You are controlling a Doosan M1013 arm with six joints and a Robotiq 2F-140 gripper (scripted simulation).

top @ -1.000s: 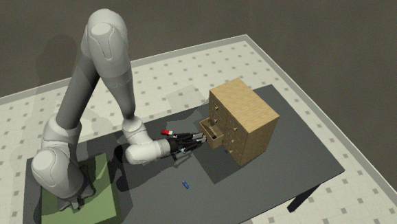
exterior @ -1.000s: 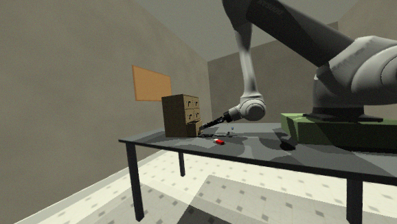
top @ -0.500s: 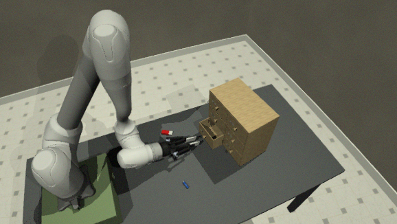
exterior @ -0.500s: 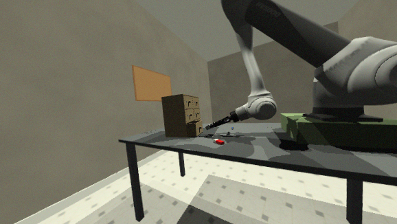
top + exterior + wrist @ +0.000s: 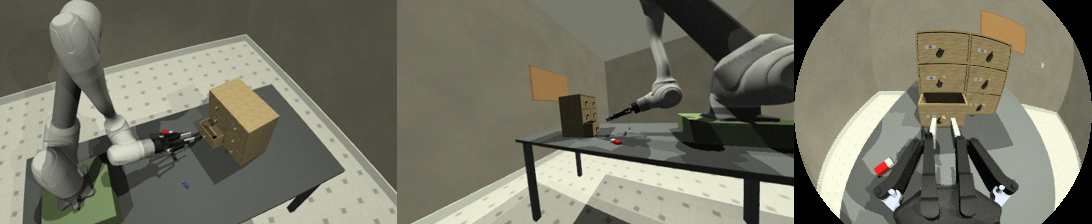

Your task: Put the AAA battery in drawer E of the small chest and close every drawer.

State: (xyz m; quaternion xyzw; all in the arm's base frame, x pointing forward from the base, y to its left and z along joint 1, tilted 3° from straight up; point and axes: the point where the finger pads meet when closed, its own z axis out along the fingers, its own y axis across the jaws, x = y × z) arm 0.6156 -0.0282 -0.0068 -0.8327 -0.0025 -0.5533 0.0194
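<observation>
Now: the AAA battery 11 cm behind my hand, 18 cm to the right of it and 11 cm below it. From my hand the other things lie so: red-and-white object 5 cm behind, 16 cm to the left, 11 cm below; then dark cylinder 9 cm behind, 11 cm below.
</observation>
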